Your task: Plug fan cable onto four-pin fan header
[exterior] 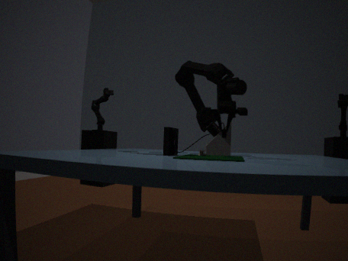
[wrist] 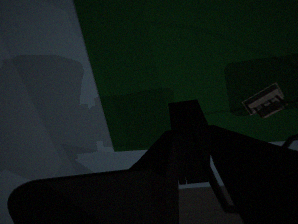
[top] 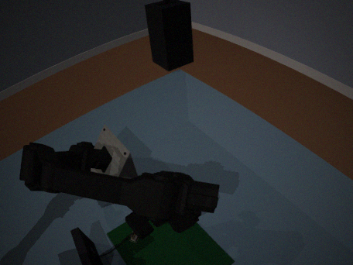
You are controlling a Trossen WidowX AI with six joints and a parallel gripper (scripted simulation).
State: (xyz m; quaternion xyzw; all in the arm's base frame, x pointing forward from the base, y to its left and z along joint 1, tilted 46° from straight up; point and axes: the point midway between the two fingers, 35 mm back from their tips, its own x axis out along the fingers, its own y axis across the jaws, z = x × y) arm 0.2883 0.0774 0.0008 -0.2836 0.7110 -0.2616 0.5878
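My gripper tip is now 12 cm above the green board, 5 cm short of it and 4 cm to the left of it. From my gripper tip the other things lie so: white four-pin header: 10 cm below, 9 cm to the right, 4 cm behind; then black fan: 23 cm to the right, 4 cm below, 3 cm behind; then black plug: 1 cm below, 1 cm behind.
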